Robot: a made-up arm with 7 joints.
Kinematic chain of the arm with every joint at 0, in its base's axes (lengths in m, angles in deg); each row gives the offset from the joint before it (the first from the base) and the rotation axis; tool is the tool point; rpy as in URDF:
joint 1: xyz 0 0 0.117 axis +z
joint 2: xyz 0 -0.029 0.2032 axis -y
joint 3: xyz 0 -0.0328 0.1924 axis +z
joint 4: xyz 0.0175 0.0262 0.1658 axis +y
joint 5: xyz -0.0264 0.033 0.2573 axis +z
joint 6: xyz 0 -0.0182 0.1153 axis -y
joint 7: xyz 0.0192 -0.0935 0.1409 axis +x
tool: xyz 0 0 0 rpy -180 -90 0
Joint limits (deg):
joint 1: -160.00..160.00
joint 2: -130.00..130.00
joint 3: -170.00..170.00
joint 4: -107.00..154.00
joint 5: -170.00..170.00
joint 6: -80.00..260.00
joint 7: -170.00..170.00
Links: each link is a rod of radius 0.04 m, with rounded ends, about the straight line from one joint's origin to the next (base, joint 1, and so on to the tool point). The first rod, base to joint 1, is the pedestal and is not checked.
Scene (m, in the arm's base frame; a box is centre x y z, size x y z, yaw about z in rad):
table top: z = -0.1
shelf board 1: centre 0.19 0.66 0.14 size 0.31 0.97 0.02 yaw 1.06
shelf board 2: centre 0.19 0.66 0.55 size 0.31 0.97 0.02 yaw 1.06
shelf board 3: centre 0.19 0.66 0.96 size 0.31 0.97 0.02 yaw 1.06
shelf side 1: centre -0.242 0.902 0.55 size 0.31 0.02 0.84 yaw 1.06
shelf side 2: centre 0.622 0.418 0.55 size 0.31 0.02 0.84 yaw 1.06
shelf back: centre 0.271 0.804 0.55 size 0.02 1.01 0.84 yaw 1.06
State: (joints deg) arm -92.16 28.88 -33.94 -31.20 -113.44 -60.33 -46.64
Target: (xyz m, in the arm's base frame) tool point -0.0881 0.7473 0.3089
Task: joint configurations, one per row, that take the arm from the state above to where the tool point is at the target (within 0.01 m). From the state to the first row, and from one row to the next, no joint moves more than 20 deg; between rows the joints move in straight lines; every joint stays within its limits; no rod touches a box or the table.
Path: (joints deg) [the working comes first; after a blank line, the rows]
Joints at the target: -106.02 93.69 -50.18 34.29 -56.20 -80.00 -46.64
Straight joint move there: touches shelf board 2.

1: -92.36 36.90 -34.75 -13.10 -100.47 -63.61 -39.03
2: -92.57 44.92 -35.56 5.00 -87.50 -66.89 -31.42
3: -92.77 52.94 -36.36 23.09 -74.53 -70.17 -23.81
4: -92.97 60.95 -37.17 41.19 -61.56 -73.44 -16.21
5: -93.18 68.97 -37.98 59.29 -48.59 -76.72 -8.60
6: -93.38 76.99 -38.79 77.39 -35.62 -80.00 -0.99
7: -103.01 87.73 -46.15 82.29 -34.27 -80.00 -16.21
8: -112.65 98.47 -53.51 87.19 -32.92 -80.00 -31.42
9: -122.28 109.21 -60.87 92.10 -31.57 -80.00 -46.64
10: -116.86 104.04 -57.31 72.83 -39.78 -80.00 -46.64
11: -111.44 98.86 -53.75 53.56 -47.99 -80.00 -46.64
12: -106.02 93.69 -50.18 34.29 -56.20 -80.00 -46.64

